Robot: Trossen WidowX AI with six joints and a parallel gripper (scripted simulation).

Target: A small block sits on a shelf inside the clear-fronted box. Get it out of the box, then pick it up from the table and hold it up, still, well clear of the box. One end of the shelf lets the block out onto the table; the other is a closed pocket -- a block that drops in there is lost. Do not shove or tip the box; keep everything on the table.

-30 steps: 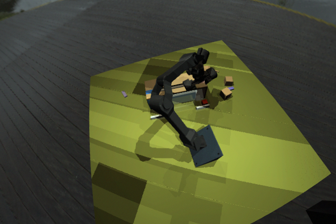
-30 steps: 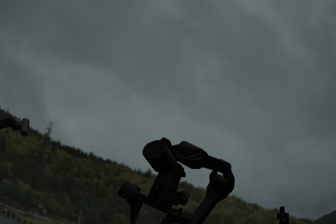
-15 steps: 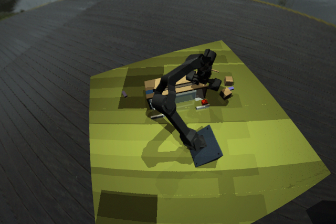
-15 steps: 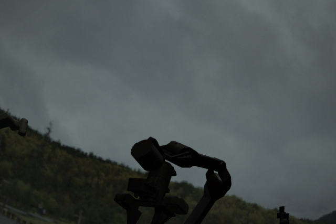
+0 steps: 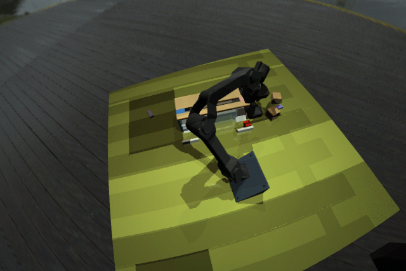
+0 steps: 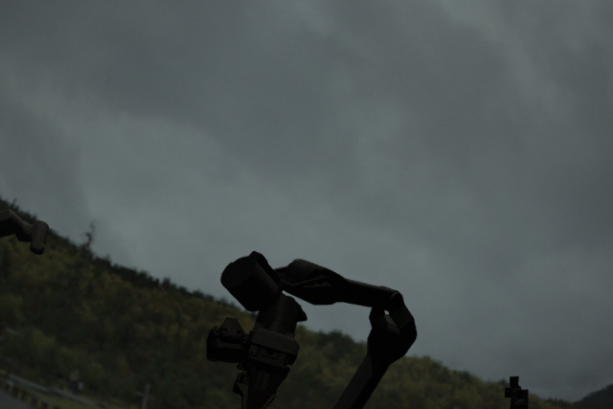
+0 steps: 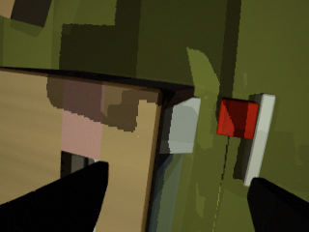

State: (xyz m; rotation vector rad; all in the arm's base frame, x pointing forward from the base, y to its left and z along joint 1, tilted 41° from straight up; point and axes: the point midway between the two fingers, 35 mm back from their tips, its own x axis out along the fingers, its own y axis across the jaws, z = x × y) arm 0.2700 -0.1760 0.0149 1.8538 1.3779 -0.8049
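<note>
Now: the red block 3 cm behind my gripper tip, 1 cm to the right of it and 14 cm below it. The rest, counted from my gripper tip: tan box 6 cm ahead, 16 cm to the left, 10 cm below.
</note>
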